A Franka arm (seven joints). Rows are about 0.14 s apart.
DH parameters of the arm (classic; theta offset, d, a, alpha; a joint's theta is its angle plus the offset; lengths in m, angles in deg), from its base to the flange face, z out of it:
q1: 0 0.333 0 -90
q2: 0 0 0 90
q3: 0 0.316 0.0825 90
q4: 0 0 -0.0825 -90
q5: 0 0.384 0 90
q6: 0 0 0.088 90
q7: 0 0.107 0 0
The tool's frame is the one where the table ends.
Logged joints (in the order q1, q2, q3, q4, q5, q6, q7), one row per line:
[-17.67 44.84 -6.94 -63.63 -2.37 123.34 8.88]
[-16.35 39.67 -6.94 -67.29 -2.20 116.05 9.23]
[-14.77 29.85 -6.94 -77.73 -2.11 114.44 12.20]
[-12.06 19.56 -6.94 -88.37 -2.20 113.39 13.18]
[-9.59 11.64 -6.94 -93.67 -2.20 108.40 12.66]
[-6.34 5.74 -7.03 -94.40 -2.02 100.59 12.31]
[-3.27 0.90 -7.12 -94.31 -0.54 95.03 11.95]
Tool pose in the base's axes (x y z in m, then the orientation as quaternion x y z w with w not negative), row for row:
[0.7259 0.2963 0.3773 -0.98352 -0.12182 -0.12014 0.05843]
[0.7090 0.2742 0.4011 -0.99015 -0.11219 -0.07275 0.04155]
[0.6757 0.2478 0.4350 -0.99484 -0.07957 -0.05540 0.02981]
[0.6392 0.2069 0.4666 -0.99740 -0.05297 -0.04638 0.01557]
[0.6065 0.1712 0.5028 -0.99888 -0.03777 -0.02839 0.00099]
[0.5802 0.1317 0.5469 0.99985 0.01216 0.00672 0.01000]
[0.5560 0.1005 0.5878 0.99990 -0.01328 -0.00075 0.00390]
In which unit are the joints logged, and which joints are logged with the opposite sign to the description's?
The joints are logged in degrees. Opposite sign: q1, q3.
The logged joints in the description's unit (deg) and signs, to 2 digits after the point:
[17.67 44.84 6.94 -63.63 -2.37 123.34 8.88]
[16.35 39.67 6.94 -67.29 -2.20 116.05 9.23]
[14.77 29.85 6.94 -77.73 -2.11 114.44 12.20]
[12.06 19.56 6.94 -88.37 -2.20 113.39 13.18]
[9.59 11.64 6.94 -93.67 -2.20 108.40 12.66]
[6.34 5.74 7.03 -94.40 -2.02 100.59 12.31]
[3.27 0.90 7.12 -94.31 -0.54 95.03 11.95]

